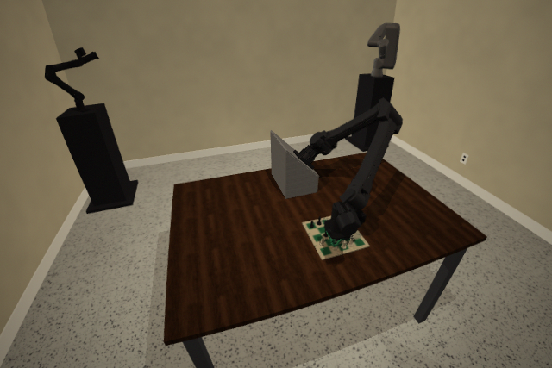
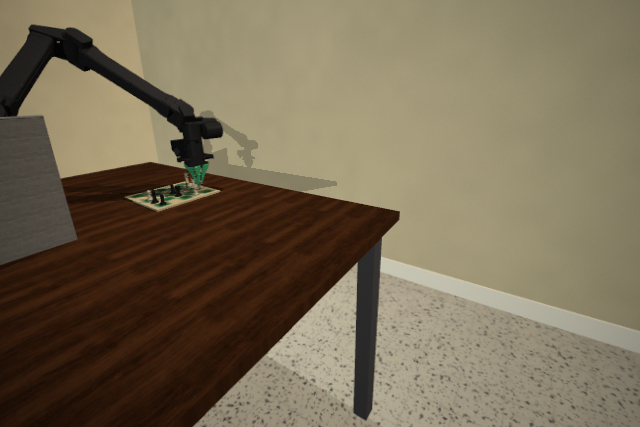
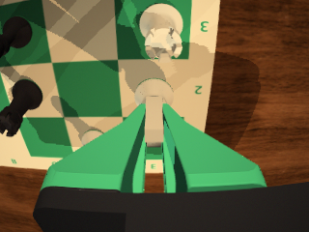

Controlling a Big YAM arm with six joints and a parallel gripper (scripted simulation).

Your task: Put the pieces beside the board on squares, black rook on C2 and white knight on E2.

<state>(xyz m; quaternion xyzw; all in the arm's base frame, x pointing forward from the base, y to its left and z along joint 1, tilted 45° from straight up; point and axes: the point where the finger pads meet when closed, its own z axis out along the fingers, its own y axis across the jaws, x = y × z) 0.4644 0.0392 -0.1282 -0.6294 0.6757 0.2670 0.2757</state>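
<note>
My hand is 10 mm above the white knight. The rest, counted from my hand: black rook: 80 mm behind, 10 mm to the left, 10 mm below; then green-and-cream chessboard: 70 mm behind, 50 mm to the left, 30 mm below.
</note>
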